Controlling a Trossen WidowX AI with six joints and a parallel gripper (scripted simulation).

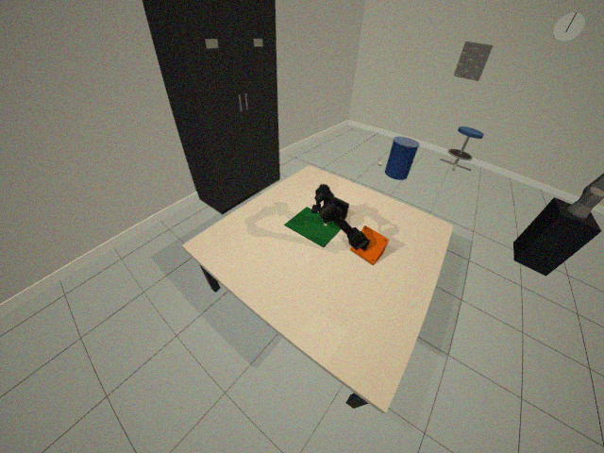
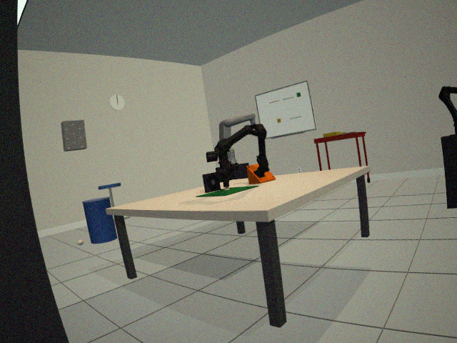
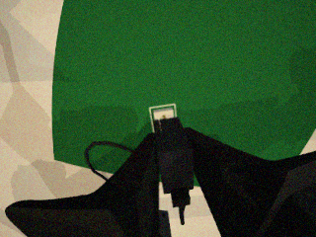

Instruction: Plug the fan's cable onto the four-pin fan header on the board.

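Now: the white fan header 10 mm to the right of my gripper tip and 40 mm below it. From my gripper tip the other things lie so: black fan 10 mm behind, 140 mm to the right, 20 mm above; green board 50 mm ahead, 50 mm to the left, 50 mm below; black plug 10 mm to the right, 10 mm above.
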